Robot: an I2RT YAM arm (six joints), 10 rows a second.
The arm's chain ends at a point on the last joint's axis. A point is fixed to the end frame.
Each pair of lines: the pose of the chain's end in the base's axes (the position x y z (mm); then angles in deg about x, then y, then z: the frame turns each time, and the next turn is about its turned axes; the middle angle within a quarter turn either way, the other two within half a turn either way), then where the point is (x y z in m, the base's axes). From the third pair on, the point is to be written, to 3 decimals.
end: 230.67 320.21 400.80 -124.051 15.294 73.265
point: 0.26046 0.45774 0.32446
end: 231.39 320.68 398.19 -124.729 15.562 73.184
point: 0.26190 0.45717 0.32029
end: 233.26 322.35 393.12 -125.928 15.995 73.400
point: 0.265 0.457 0.313
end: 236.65 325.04 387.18 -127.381 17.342 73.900
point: 0.272 0.457 0.304
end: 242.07 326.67 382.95 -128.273 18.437 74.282
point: 0.281 0.457 0.298
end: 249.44 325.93 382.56 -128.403 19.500 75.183
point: 0.291 0.455 0.298
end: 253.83 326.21 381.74 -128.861 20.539 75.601
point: 0.298 0.454 0.297
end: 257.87 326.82 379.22 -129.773 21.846 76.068
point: 0.306 0.453 0.293
